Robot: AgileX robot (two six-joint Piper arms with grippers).
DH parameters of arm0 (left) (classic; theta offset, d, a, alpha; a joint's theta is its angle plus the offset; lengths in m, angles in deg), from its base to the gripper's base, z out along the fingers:
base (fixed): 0 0 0 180
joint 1: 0 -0.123 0 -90
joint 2: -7.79 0 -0.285 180
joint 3: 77.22 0 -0.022 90
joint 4: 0 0.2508 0 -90
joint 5: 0 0 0.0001 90
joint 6: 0 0.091 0 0
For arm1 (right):
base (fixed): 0 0 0 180
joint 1: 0 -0.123 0 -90
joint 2: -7.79 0 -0.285 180
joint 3: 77.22 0 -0.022 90
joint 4: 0 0.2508 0 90
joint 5: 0 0 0.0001 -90
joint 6: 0 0.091 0 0
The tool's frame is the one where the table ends.
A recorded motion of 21 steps. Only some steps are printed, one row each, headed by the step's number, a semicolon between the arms.
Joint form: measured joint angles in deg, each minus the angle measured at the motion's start. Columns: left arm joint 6, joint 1, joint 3, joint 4, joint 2, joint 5; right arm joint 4, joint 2, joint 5, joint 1, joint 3, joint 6.
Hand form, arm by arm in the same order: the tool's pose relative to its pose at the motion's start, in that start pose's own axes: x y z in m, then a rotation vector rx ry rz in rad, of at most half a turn. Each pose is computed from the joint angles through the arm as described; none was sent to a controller.
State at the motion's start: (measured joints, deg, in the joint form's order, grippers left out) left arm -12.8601 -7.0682 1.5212 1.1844 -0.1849 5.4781; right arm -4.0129 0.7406 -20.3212 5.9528 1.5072 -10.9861
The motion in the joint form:
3: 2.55 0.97 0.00 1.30 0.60 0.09; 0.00 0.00 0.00 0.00 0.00 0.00
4: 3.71 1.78 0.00 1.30 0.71 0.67; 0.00 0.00 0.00 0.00 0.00 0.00
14: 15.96 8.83 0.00 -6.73 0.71 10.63; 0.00 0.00 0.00 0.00 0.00 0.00
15: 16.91 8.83 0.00 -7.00 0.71 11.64; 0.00 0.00 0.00 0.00 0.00 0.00
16: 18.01 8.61 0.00 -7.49 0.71 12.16; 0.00 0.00 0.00 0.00 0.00 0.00
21: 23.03 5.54 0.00 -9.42 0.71 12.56; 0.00 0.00 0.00 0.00 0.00 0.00
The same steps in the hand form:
3: -0.0003 -0.0008 -0.0008 0.0160 -0.0064 0.0676; 0.0000 0.0000 0.0000 0.0000 0.0000 0.0000
4: 0.0007 -0.0014 -0.0009 0.0281 0.0038 0.0885; 0.0000 0.0000 0.0000 0.0000 0.0000 0.0000
14: 0.0179 -0.0075 -0.0034 0.1599 0.1929 0.1811; 0.0000 0.0000 0.0000 0.0000 0.0000 0.0000
15: 0.0195 -0.0074 -0.0037 0.1620 0.2096 0.1943; 0.0000 0.0000 0.0000 0.0000 0.0000 0.0000
16: 0.0203 -0.0074 -0.0039 0.1618 0.2175 0.2052; 0.0000 0.0000 0.0000 0.0000 0.0000 0.0000
21: 0.0204 -0.0054 -0.0036 0.1253 0.2155 0.2526; 0.0000 0.0000 0.0000 0.0000 0.0000 0.0000

